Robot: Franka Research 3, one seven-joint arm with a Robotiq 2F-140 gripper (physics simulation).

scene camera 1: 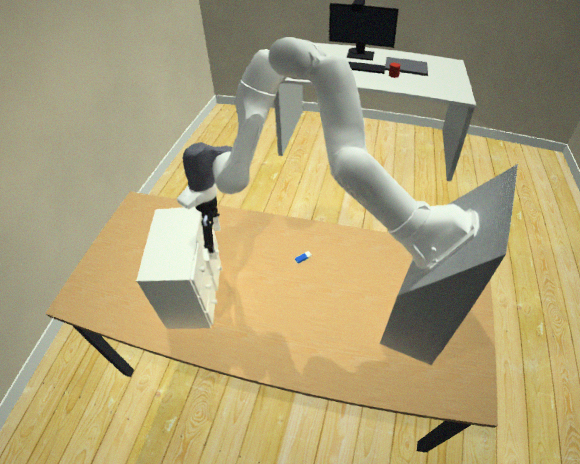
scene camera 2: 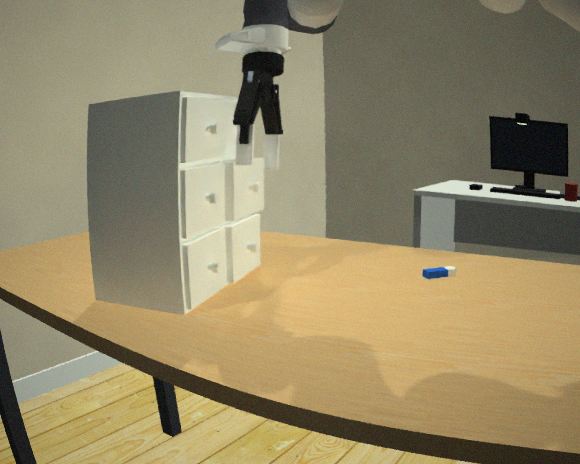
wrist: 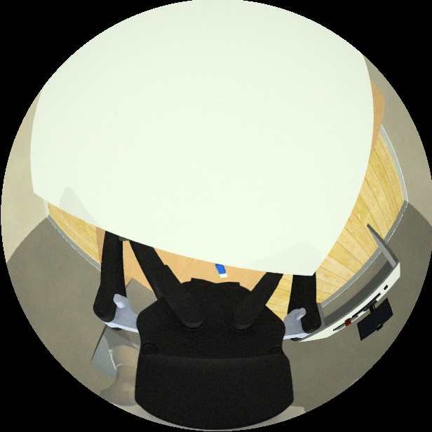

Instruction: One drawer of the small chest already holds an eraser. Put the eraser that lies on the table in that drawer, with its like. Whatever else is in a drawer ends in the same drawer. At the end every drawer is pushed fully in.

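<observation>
The blue and white eraser (scene camera 1: 302, 257) (scene camera 2: 438, 272) (wrist: 220, 270) lies flat on the table (scene camera 1: 330, 305) (scene camera 2: 350, 310), well out from the chest's front. The white chest (scene camera 1: 170, 245) (scene camera 2: 135, 200) (wrist: 200, 125) has two columns of three knobbed drawers. In scene camera 2, the middle far drawer (scene camera 2: 245, 200) and bottom far drawer (scene camera 2: 242, 262) seem to stand out slightly. My gripper (scene camera 1: 212, 250) (scene camera 2: 257, 164) is open and empty, pointing down at the chest's front by the top far drawer, which it partly covers. The chest's top hides the fingertips in the wrist view. Drawer contents are hidden.
My arm's base stands on a grey slanted block (scene camera 1: 450, 300) at the table's opposite end. A white desk (scene camera 1: 425, 90) (scene camera 2: 437, 215) with a monitor (scene camera 1: 362, 25) (scene camera 2: 529, 145) and a red cup (scene camera 1: 394, 70) (scene camera 2: 570, 192) stands apart in the background.
</observation>
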